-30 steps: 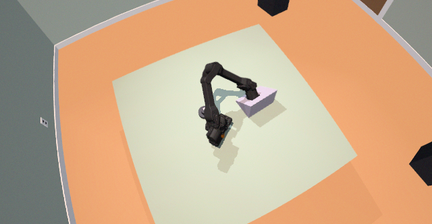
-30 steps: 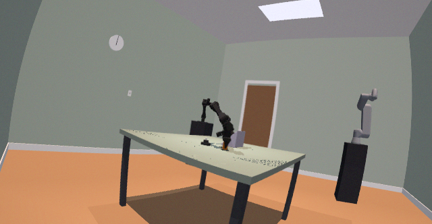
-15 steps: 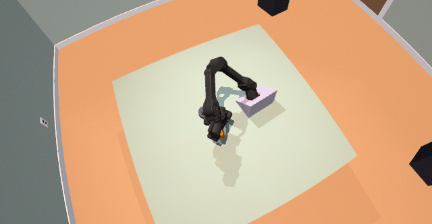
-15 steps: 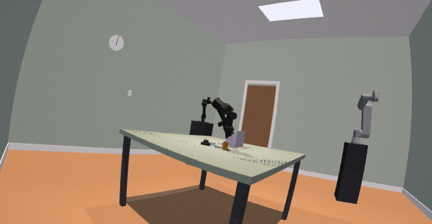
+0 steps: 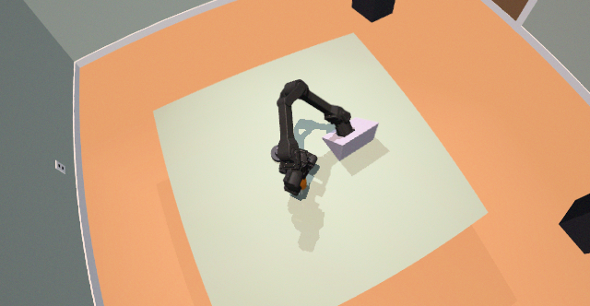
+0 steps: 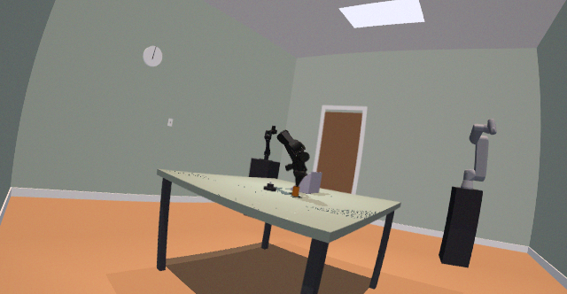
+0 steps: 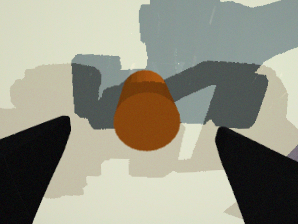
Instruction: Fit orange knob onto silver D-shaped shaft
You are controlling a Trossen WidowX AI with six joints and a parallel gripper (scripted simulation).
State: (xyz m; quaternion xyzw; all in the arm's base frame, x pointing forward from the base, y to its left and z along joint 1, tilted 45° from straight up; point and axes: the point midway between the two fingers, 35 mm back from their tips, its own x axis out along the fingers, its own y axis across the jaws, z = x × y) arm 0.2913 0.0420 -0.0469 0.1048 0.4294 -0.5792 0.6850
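My gripper tip is now 20 mm above the orange knob. Also, from my gripper tip: dark round pedestal: 10 mm behind, 190 mm to the right, 30 mm below.
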